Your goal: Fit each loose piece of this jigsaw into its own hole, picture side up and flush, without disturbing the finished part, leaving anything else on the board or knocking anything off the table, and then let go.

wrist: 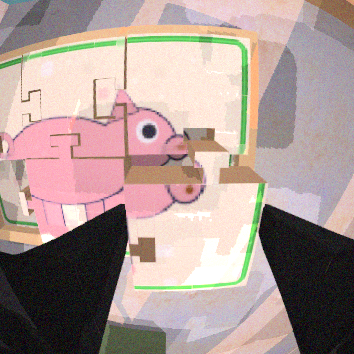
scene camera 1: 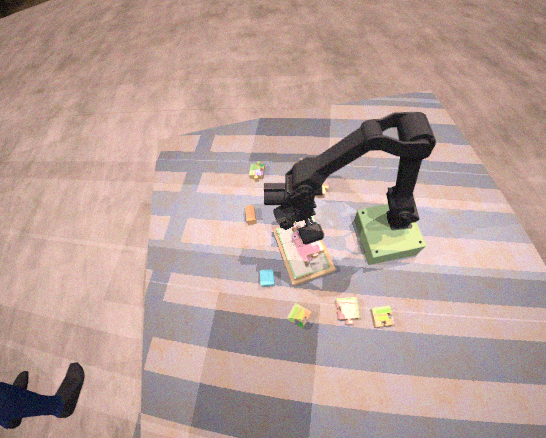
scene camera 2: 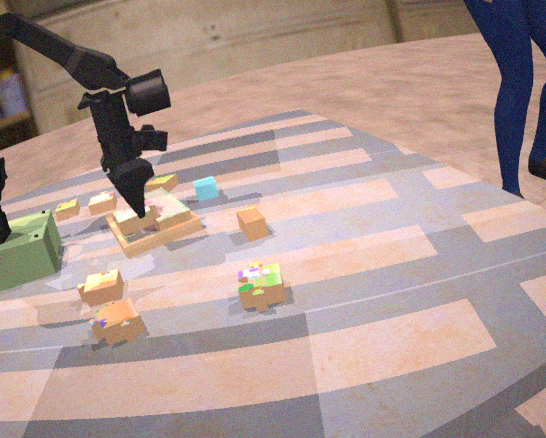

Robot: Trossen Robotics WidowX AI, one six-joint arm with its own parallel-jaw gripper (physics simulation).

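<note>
My gripper [scene camera 1: 298, 226] [scene camera 2: 142, 215] [wrist: 194, 214] is shut on a pale corner piece [wrist: 200, 245] with part of the pig's snout and a green border, picture side up. The piece is raised over one corner of the wooden-rimmed board [scene camera 1: 315, 276] [scene camera 2: 165, 241] [wrist: 253, 100]; its brown side wall shows, and its tab stands off from the notch in the neighbouring piece. The finished pig part [scene camera 1: 307, 250] [scene camera 2: 170, 207] [wrist: 75, 140] lies in the board. A grey opening shows at the lower left of the board in the wrist view. A loose pale and pink piece [scene camera 1: 347, 309] [scene camera 2: 102, 202] lies on the table.
Green and yellow pieces [scene camera 1: 299, 315] [scene camera 1: 382, 317] [scene camera 1: 257, 171] [scene camera 2: 261, 285] and orange-topped pieces [scene camera 2: 101, 286] [scene camera 2: 118, 320] lie around the board. A cyan block [scene camera 1: 266, 278] [scene camera 2: 206, 189] and an orange block [scene camera 1: 250, 214] [scene camera 2: 252, 223] are near it. The arm stands on a green base [scene camera 1: 390, 242].
</note>
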